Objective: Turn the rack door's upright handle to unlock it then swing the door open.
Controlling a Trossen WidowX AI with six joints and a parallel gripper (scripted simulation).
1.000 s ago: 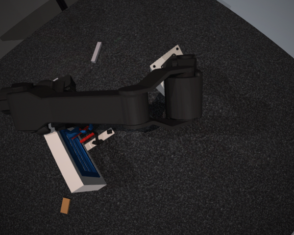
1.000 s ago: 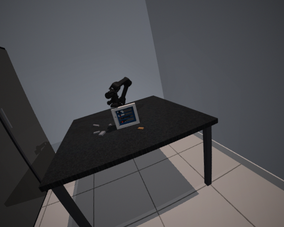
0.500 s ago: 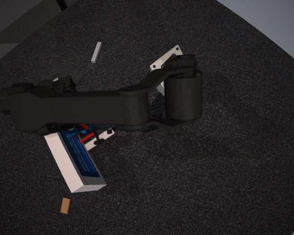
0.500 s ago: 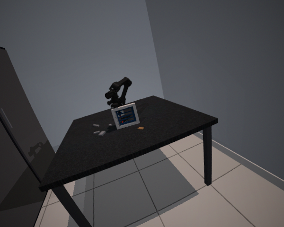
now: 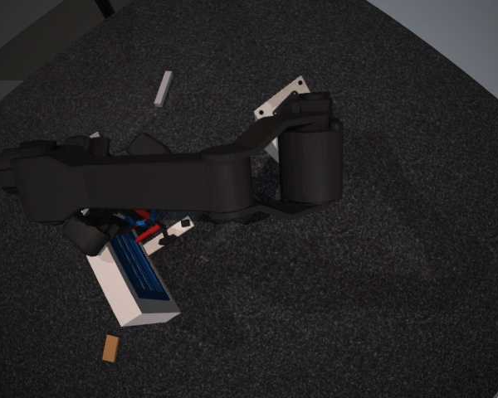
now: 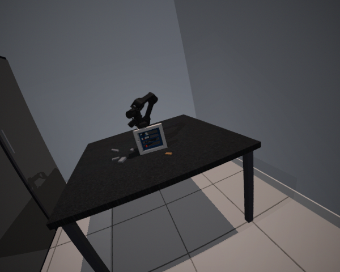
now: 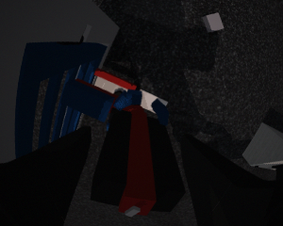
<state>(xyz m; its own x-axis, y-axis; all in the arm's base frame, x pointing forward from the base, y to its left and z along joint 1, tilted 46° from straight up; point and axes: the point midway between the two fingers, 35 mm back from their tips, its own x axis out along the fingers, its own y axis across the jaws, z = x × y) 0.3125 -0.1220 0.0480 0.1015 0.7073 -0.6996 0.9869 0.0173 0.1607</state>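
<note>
My gripper tip is now 10 mm to the right of the upright handle and 20 mm above it. The rest, counted from my gripper tip: grey bar (220 mm behind, 260 mm to the right, 130 mm below); brown block (240 mm ahead, 90 mm to the left, 140 mm below).
</note>
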